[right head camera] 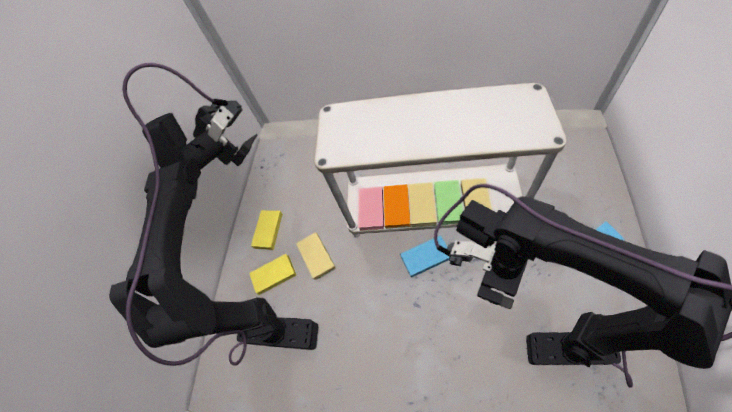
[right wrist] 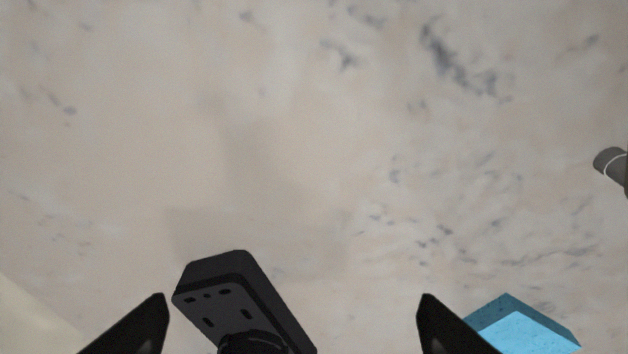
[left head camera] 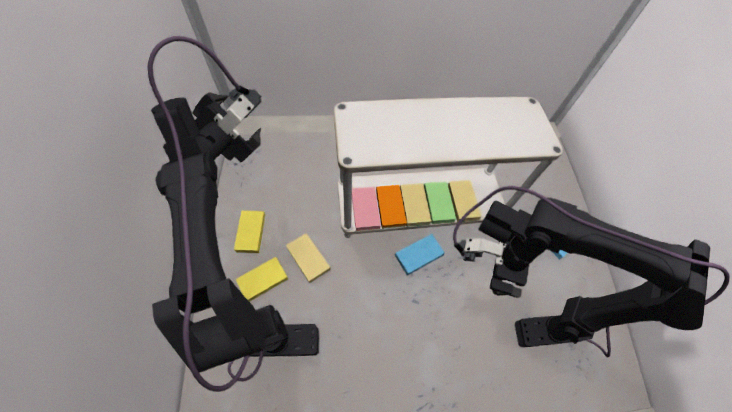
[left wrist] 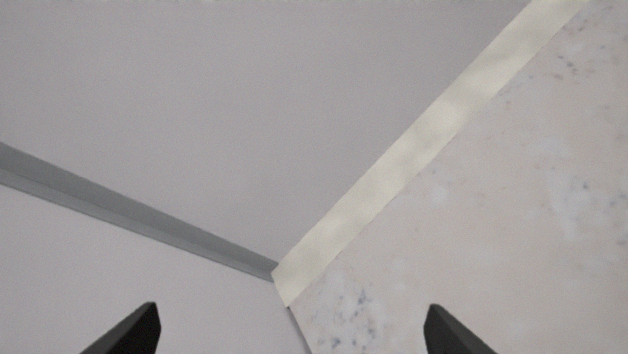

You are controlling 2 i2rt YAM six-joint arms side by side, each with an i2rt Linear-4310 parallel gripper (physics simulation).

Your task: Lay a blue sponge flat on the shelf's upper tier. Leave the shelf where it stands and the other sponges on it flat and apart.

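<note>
A blue sponge lies flat on the floor in front of the shelf. A second blue sponge lies at the right, mostly hidden by the right arm. Part of a blue sponge shows in the right wrist view; which one is unclear. The white shelf's upper tier is bare. My left gripper is open and empty, left of the shelf. My right gripper is open and empty, right of and in front of the first blue sponge.
On the lower tier lie sponges in a row: pink, orange, tan, green and tan. Two yellow sponges and a tan sponge lie on the floor at the left. Walls stand around.
</note>
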